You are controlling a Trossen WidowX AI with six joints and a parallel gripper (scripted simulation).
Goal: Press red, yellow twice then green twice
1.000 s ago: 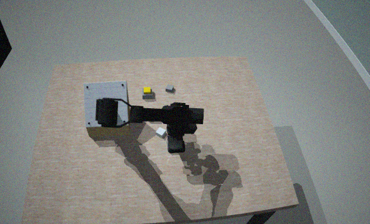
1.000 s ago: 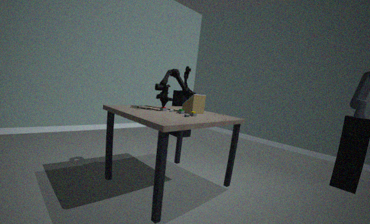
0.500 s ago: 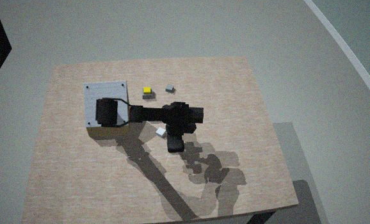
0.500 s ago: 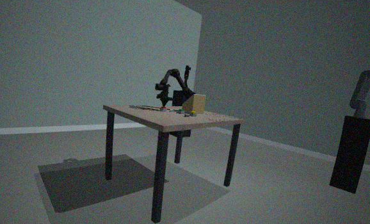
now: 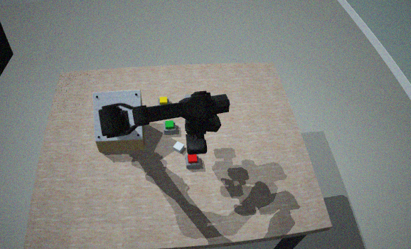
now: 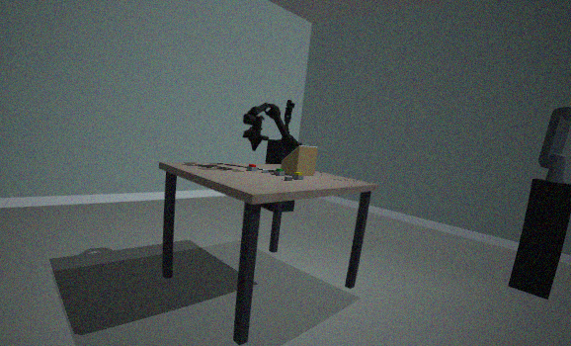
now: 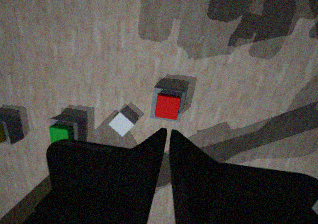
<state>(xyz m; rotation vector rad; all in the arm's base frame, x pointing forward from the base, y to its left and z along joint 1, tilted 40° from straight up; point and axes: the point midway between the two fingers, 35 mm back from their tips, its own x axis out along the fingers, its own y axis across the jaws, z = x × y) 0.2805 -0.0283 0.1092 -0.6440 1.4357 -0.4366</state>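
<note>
Right now my gripper tip is 100 mm past the green button, 160 mm to the right of it and 100 mm above it. The rest, counted from my gripper tip: red button 90 mm below.
</note>
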